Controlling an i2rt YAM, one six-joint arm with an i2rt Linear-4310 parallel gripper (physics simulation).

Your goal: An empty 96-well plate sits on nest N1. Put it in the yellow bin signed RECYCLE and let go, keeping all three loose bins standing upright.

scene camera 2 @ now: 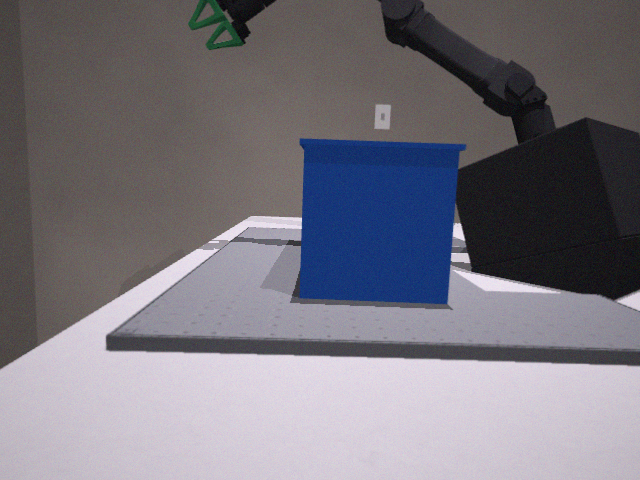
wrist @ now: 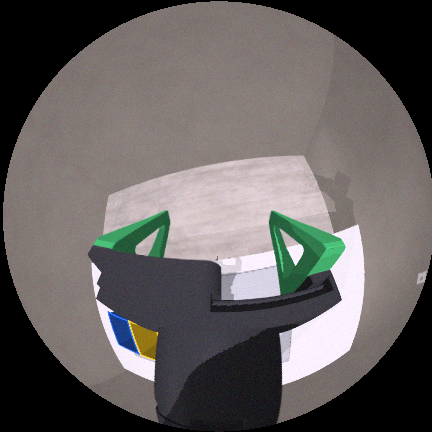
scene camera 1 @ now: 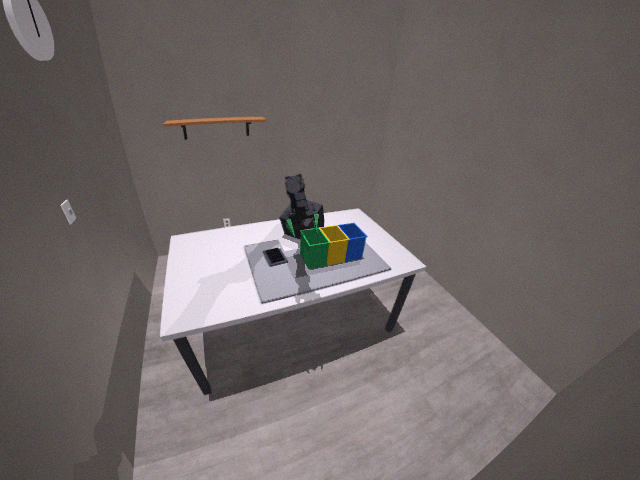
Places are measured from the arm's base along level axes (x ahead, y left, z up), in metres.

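Pixels of known places: gripper, fingertip midpoint: [scene camera 2: 198, 37] [wrist: 219, 215] [scene camera 1: 306, 235]; arm's base, origin of the base link: [scene camera 2: 541, 152].
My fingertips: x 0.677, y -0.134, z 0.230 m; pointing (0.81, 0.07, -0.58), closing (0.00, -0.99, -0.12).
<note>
For each thing: its middle in the pictures, then the offset to it from my fingertips. Level surfaces: height alone.
- dark plate, body centre: [scene camera 1: 275, 254] dx -0.429, dy -0.087, dz -0.408 m
- yellow bin, body centre: [wrist: 158, 335] [scene camera 1: 332, 245] dx -0.373, dy +0.279, dz -0.337 m
- green bin, body centre: [scene camera 1: 313, 248] dx -0.361, dy +0.149, dz -0.337 m
- blue bin, body centre: [scene camera 2: 372, 218] [wrist: 134, 328] [scene camera 1: 350, 242] dx -0.386, dy +0.408, dz -0.337 m
- white table, its level: dz -0.440 m
The dark plate [scene camera 1: 274, 255] sits on the nest at the left part of the grey board; its wells are too small to make out. The yellow bin [scene camera 1: 337, 253] [wrist: 144, 340] stands upright between the green bin [scene camera 1: 315, 253] and the blue bin [scene camera 1: 355, 249] [scene camera 2: 377, 222] [wrist: 122, 331], which also stand upright. No RECYCLE sign is readable. The green bin does not show in the wrist view. My gripper [scene camera 1: 303, 224] [scene camera 2: 201, 36] [wrist: 219, 215] is open and empty, with its green fingers wide apart. In scene camera 2 it is high above the board, to the left of the blue bin.
The grey perforated board [scene camera 1: 273, 284] [scene camera 2: 206, 343] [wrist: 255, 281] lies on the white table [scene camera 1: 206, 304] [scene camera 2: 310, 423] [wrist: 325, 320]. The arm's black base [scene camera 2: 537, 211] stands at the board's rear edge, close to the bins. A wooden shelf [scene camera 1: 214, 121] is on the back wall.
</note>
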